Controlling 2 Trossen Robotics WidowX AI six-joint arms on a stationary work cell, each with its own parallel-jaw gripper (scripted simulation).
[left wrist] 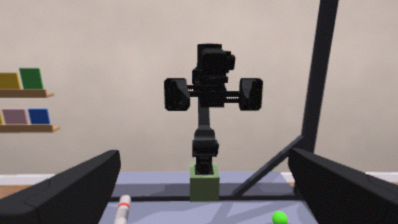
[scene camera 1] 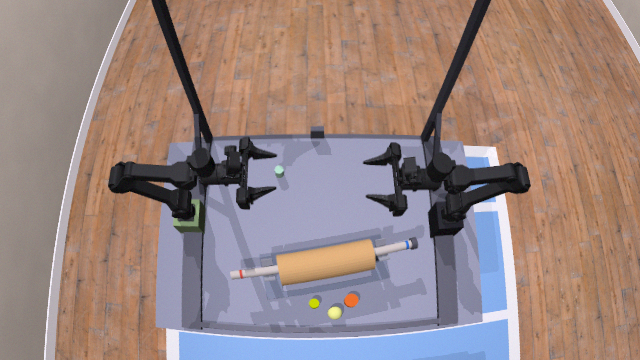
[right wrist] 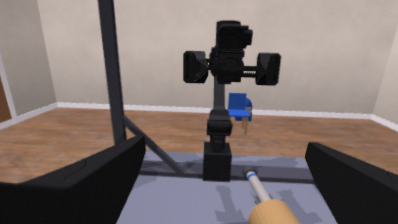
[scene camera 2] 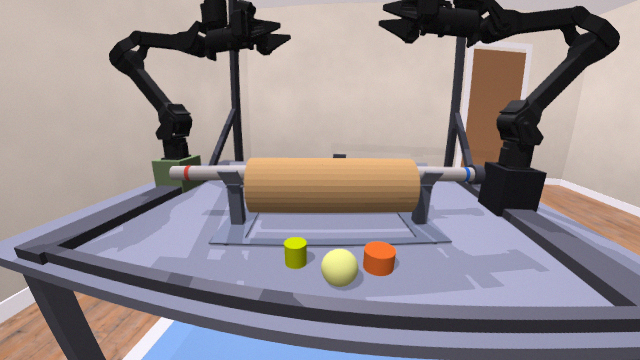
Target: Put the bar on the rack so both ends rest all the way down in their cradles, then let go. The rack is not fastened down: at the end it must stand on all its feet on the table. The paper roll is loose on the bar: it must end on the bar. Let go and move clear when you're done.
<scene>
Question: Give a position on a pale yellow ball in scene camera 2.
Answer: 339, 267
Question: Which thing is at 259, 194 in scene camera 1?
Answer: My right gripper.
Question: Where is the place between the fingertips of my left gripper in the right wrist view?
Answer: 236, 70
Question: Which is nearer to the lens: the orange cylinder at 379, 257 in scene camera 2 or the tan paper roll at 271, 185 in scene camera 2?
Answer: The orange cylinder.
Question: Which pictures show my left gripper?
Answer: The left wrist view, scene camera 1, the right wrist view and scene camera 2: all of them.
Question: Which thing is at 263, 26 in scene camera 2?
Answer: My right gripper.
</scene>
